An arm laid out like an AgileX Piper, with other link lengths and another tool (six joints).
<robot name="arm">
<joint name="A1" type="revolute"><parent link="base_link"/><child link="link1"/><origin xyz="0.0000 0.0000 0.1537"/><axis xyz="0 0 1"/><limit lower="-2.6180" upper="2.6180"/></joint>
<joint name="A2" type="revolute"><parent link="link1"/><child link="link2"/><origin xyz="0.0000 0.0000 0.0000"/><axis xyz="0 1 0"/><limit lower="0.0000" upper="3.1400"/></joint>
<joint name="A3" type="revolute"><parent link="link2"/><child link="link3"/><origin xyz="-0.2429 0.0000 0.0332"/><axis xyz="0 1 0"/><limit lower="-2.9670" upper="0.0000"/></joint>
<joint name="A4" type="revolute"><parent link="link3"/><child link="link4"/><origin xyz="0.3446 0.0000 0.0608"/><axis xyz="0.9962 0 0.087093"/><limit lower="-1.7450" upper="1.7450"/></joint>
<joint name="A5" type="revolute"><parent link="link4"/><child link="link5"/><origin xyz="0.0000 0.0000 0.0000"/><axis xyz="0 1 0"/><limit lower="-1.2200" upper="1.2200"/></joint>
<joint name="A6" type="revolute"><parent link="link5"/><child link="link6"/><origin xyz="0.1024 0.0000 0.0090"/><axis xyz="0.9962 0 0.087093"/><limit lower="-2.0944" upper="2.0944"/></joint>
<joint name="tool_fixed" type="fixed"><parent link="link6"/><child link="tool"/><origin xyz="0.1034 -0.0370 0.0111" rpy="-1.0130 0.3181 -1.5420"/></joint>
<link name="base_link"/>
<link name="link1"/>
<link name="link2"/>
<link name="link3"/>
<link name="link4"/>
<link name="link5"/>
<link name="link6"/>
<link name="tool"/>
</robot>
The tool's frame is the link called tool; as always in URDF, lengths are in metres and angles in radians.
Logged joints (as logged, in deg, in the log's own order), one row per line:
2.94 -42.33 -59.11 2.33 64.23 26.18
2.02 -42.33 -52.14 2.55 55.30 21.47
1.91 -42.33 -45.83 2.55 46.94 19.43
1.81 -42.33 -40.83 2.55 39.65 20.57
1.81 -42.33 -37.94 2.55 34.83 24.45
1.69 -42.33 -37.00 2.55 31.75 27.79
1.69 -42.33 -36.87 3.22 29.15 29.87
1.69 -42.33 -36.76 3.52 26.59 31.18
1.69 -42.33 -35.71 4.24 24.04 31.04
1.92 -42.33 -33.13 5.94 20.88 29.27
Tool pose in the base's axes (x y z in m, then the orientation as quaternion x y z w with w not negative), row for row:
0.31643 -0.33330 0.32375 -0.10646 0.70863 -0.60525 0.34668
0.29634 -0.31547 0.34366 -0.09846 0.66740 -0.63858 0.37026
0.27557 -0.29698 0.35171 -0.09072 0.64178 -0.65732 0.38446
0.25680 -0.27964 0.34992 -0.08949 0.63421 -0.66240 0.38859
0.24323 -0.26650 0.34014 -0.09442 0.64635 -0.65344 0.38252
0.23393 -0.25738 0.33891 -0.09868 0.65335 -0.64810 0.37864
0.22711 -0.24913 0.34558 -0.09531 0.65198 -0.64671 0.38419
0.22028 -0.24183 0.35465 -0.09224 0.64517 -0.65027 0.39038
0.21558 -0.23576 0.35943 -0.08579 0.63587 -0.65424 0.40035
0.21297 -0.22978 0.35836 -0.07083 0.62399 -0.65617 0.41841
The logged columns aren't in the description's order. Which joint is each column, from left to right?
Columns, left to right: A6, A1, A3, A4, A2, A5.
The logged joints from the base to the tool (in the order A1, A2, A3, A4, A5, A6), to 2 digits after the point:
-42.33 64.23 -59.11 2.33 26.18 2.94
-42.33 55.30 -52.14 2.55 21.47 2.02
-42.33 46.94 -45.83 2.55 19.43 1.91
-42.33 39.65 -40.83 2.55 20.57 1.81
-42.33 34.83 -37.94 2.55 24.45 1.81
-42.33 31.75 -37.00 2.55 27.79 1.69
-42.33 29.15 -36.87 3.22 29.87 1.69
-42.33 26.59 -36.76 3.52 31.18 1.69
-42.33 24.04 -35.71 4.24 31.04 1.69
-42.33 20.88 -33.13 5.94 29.27 1.92

